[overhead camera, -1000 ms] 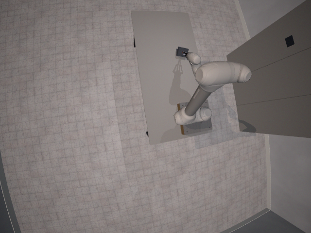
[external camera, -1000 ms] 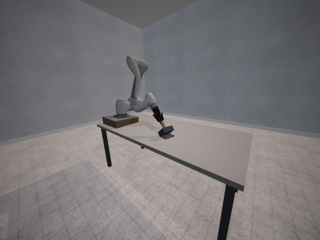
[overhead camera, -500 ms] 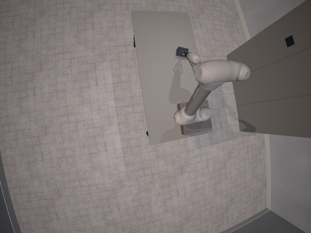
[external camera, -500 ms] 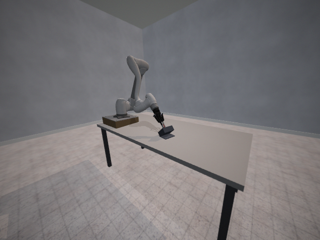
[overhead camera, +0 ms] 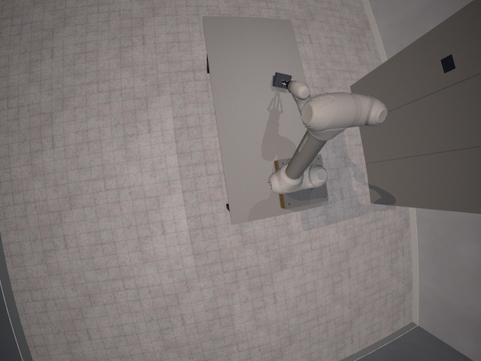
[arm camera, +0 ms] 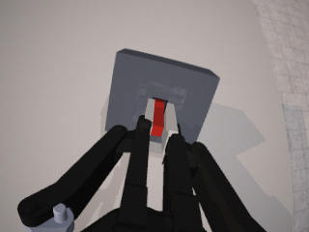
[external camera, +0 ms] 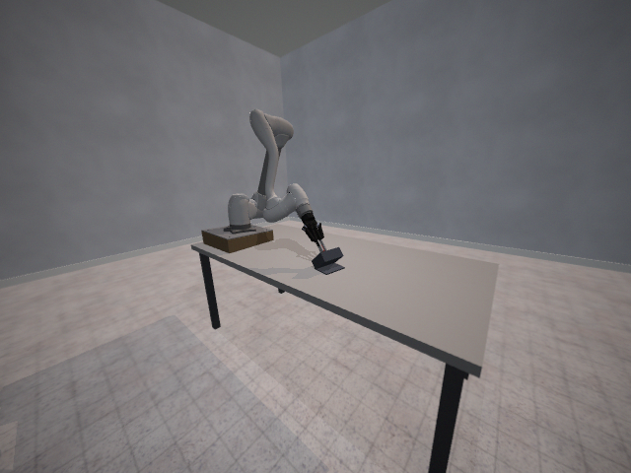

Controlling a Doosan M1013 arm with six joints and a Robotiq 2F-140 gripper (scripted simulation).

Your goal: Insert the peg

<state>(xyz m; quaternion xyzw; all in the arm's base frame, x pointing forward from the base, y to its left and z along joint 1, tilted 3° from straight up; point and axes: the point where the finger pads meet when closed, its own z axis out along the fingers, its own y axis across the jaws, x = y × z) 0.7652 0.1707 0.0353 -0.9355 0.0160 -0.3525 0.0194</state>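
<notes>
My hand is 20 mm short of the red peg and 30 mm above it.
</notes>
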